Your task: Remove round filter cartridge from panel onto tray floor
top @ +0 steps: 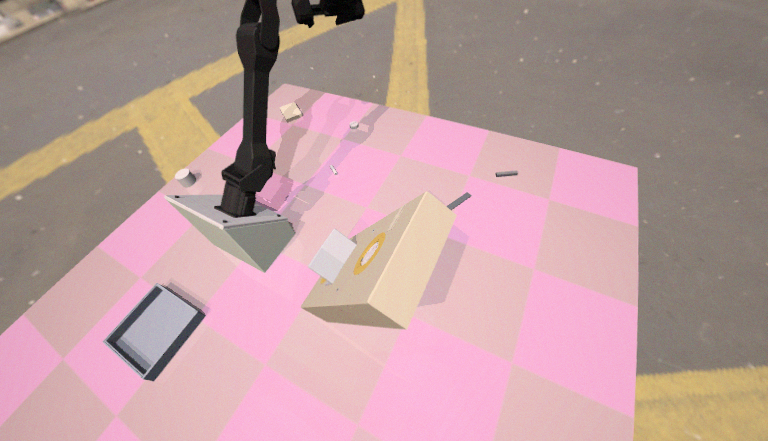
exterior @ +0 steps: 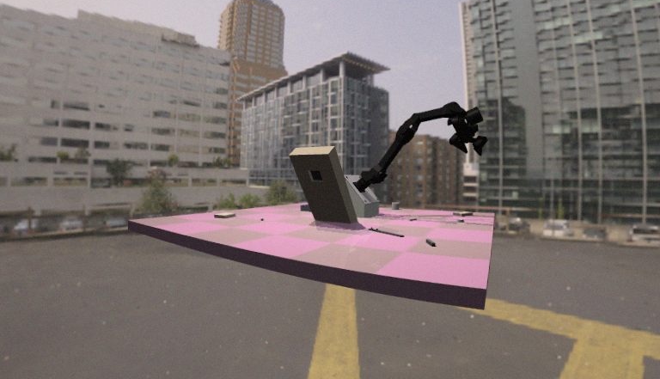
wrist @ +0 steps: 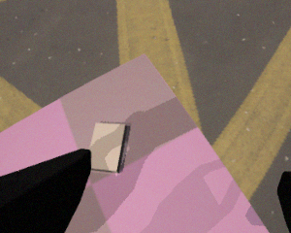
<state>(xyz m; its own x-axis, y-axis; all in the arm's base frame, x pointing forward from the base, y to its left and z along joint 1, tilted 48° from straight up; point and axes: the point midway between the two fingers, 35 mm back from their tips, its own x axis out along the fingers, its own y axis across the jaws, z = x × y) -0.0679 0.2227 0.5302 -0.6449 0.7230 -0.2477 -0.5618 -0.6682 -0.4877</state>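
The round filter cartridge is 46 cm ahead of my gripper tip, 56 cm to the right of it and 9 cm below it. Round my gripper tip: grey tray 2 cm ahead, 83 cm to the right, 30 cm below; then beige service panel 41 cm ahead, 56 cm to the right, 16 cm below.
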